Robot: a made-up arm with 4 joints.
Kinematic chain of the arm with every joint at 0, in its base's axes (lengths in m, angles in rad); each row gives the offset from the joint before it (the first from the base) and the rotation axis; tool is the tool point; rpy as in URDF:
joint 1: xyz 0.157 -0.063 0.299 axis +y
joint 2: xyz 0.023 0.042 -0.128 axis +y
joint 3: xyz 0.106 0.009 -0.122 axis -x
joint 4: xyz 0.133 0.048 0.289 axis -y
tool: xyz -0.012 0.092 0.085 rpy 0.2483 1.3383 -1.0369
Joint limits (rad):
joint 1: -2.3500..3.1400
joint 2: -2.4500..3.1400
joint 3: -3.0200..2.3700
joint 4: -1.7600..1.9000
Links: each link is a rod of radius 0.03 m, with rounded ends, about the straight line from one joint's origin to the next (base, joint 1, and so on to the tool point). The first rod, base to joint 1, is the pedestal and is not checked.
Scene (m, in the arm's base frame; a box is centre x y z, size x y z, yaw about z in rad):
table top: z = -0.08
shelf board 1: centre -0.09 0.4 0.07 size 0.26 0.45 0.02 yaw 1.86
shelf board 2: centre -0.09 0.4 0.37 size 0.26 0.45 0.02 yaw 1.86
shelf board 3: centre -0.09 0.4 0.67 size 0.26 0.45 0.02 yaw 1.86
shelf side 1: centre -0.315 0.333 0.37 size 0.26 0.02 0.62 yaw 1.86
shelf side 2: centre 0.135 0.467 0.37 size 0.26 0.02 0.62 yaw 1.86
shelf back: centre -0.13 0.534 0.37 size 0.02 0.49 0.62 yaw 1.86
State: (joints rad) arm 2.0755 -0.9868 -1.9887 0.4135
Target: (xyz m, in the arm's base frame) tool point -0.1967 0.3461 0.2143
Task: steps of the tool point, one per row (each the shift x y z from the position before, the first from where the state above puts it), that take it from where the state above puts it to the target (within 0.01 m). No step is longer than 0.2 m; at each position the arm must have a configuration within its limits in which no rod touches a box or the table.
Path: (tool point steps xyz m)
1: 0.0424 0.0081 0.0548
2: 0.0479 0.0380 0.0073
3: 0.0219 0.0652 -0.0299
4: -0.0229 0.0874 -0.0394
5: -0.0655 0.1030 -0.0149
6: -0.0848 0.1104 0.0365
7: -0.0677 0.1091 0.0963
8: -0.0098 0.0951 -0.0136
9: -0.0196 0.0779 0.0042
10: -0.0374 0.0516 0.0094

